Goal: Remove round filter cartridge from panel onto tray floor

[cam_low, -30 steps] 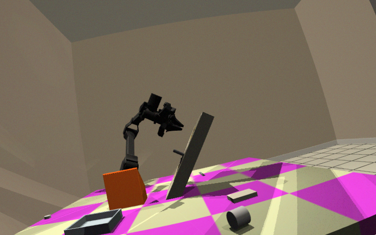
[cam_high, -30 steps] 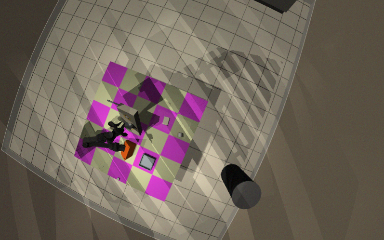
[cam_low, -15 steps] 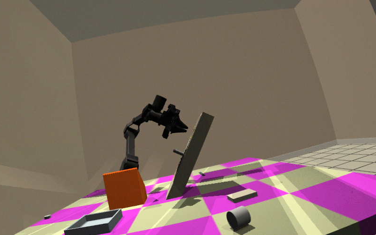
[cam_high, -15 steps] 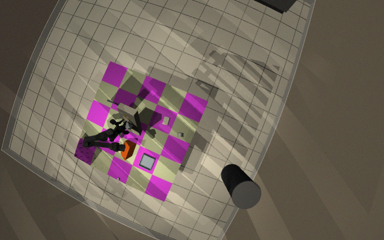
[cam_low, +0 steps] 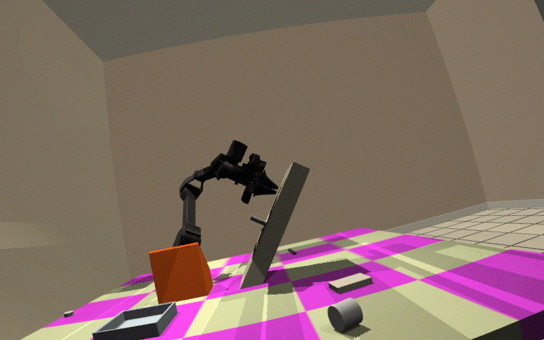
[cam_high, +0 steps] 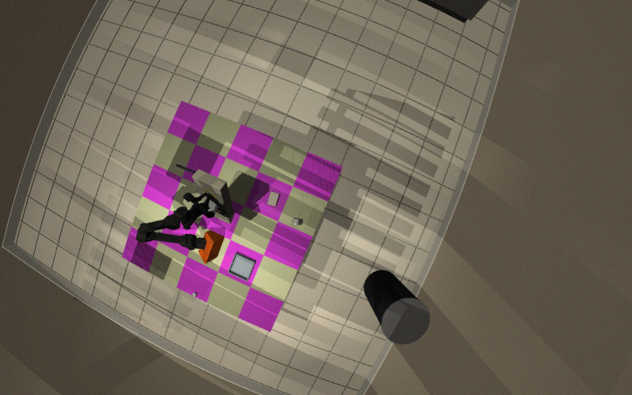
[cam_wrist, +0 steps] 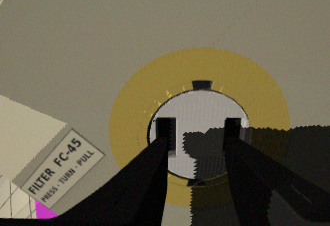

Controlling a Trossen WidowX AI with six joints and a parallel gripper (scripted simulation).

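The round filter cartridge lies 20 mm ahead of my gripper tip and 20 mm below it. Also, from my gripper tip: flat beige slab (80 mm ahead, 310 mm to the right, 270 mm below); then grey tray (450 mm behind, 250 mm to the right, 270 mm below).
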